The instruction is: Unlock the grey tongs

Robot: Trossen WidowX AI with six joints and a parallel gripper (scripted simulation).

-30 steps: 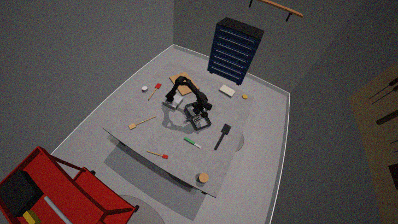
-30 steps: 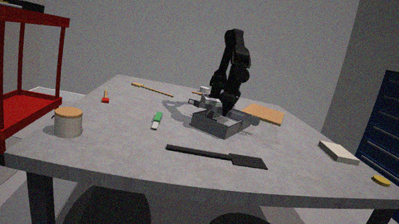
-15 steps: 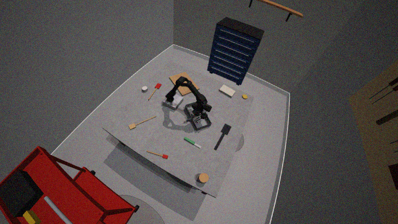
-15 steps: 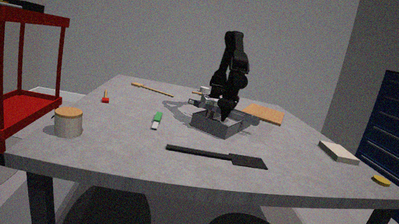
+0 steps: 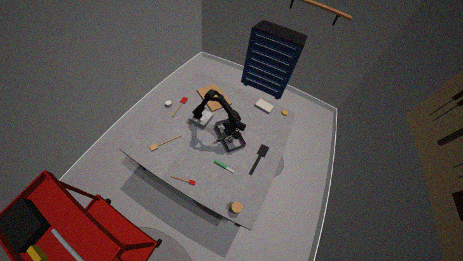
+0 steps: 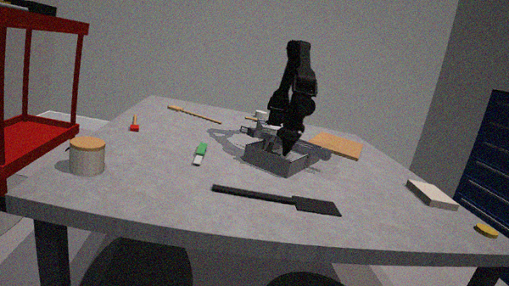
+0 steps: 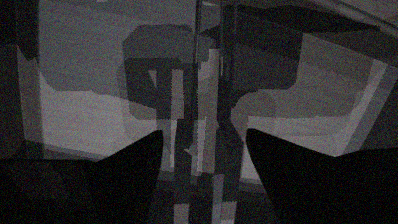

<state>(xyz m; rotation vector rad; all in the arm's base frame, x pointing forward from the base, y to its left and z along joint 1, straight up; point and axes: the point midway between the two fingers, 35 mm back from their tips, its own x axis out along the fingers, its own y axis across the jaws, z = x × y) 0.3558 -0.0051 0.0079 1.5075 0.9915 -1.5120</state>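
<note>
My gripper tip is now 1 cm past the roasting tin. Round my gripper tip: wooden board 39 cm behind, 35 cm to the left, 2 cm below; green-handled tool 10 cm ahead, 28 cm to the right, 2 cm below; black spatula 32 cm ahead, 5 cm to the right, 2 cm below.
</note>
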